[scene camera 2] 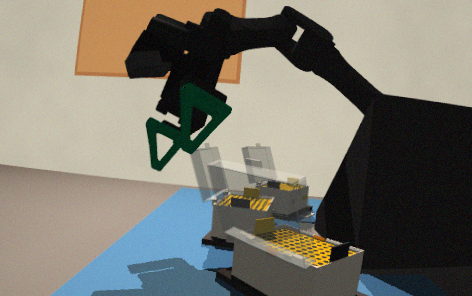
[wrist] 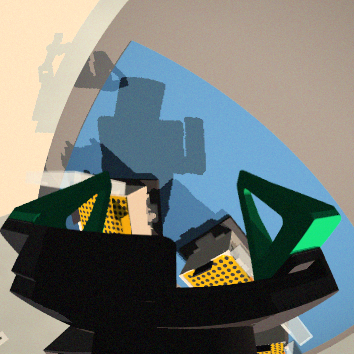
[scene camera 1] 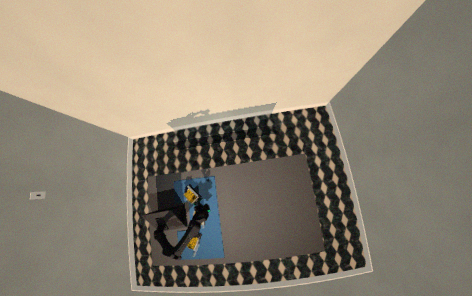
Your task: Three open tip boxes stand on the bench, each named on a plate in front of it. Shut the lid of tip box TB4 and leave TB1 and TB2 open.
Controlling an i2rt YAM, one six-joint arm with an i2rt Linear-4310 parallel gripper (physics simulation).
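Seen in the pictures: gripper, fingertip midpoint: (scene camera 2: 169, 161) (wrist: 173, 177) (scene camera 1: 204, 202); arm's base, origin of the base link: (scene camera 2: 427, 177) (scene camera 1: 162, 223).
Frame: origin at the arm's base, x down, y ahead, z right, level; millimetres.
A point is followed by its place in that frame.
Three tip boxes with yellow perforated racks stand on the blue mat: a near box (scene camera 2: 300, 250) @(x 41, y 259, z -339 mm), a middle box (scene camera 2: 240, 220) and a far box (scene camera 2: 292, 197) @(x -6, y 271, z -351 mm). Clear lid panels (scene camera 2: 205, 170) @(x 17, y 408, z -48 mm) (scene camera 2: 259, 162) @(x -28, y 302, z -313 mm) stand raised at the two farther boxes. A clear strip (scene camera 2: 270, 250) @(x 55, y 284, z -308 mm) runs along the near box's side. In the wrist view one box (wrist: 117, 215) @(x 66, y 286, z -231 mm) shows behind the left finger, another (wrist: 217, 272) @(x 66, y 343, z -81 mm) near the right finger, and part of a third (wrist: 275, 347) @(x 66, y 302, z 159 mm) at the bottom. My gripper (scene camera 2: 173, 160) @(x -8, y 423, z -201 mm) (wrist: 173, 177) @(x -8, y 423, z -201 mm) is open and empty, above the boxes. No plate's name is legible.
The blue mat (scene camera 1: 215, 240) @(x 124, y 479, z 179 mm) (scene camera 2: 110, 250) @(x 124, y 502, z -207 mm) (wrist: 240, 135) @(x 124, y 478, z -191 mm) lies on the grey-brown bench (scene camera 1: 270, 210) @(x 127, y 1012, z -88 mm) (scene camera 2: 40, 215) @(x 127, y 701, z -113 mm). The dark arm base (scene camera 2: 420, 185) @(x 0, y 74, z -138 mm) stands beside the boxes. An orange panel (scene camera 2: 110, 30) is on the wall behind the arm. Arm shadows fall on the mat.
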